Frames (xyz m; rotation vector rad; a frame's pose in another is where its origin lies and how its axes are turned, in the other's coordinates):
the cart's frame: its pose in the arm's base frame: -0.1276 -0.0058 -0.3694 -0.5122 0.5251 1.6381
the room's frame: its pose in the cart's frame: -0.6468 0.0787 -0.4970 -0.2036 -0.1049 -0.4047
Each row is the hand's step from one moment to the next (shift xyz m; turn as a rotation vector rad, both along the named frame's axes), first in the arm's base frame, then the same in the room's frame.
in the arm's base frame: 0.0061 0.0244 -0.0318 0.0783 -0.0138 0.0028
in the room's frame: 0.0369 0.0076 -0.0150 0.0073 -0.0756 -0.0236
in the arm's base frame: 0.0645 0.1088 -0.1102 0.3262 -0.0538 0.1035
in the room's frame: 0.1597 -0.0117 -0.0500 -0.0083 -0.3457 -0.0210
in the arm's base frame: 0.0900 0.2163 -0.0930 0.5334 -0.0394 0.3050
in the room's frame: 0.2499 -0.0302 0.0134 -0.0344 -0.6062 0.1024
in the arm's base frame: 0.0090 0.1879 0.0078 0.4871 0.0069 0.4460
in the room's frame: 0.1586 0.0085 0.1011 -0.0715 -0.6057 0.2534
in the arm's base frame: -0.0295 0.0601 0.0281 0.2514 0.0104 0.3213
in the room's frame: 0.0306 0.0243 0.0612 -0.0728 -0.3427 0.2092
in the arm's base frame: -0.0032 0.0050 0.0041 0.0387 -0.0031 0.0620
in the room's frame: 0.0015 0.0021 0.0067 -0.0209 -0.0575 0.0401
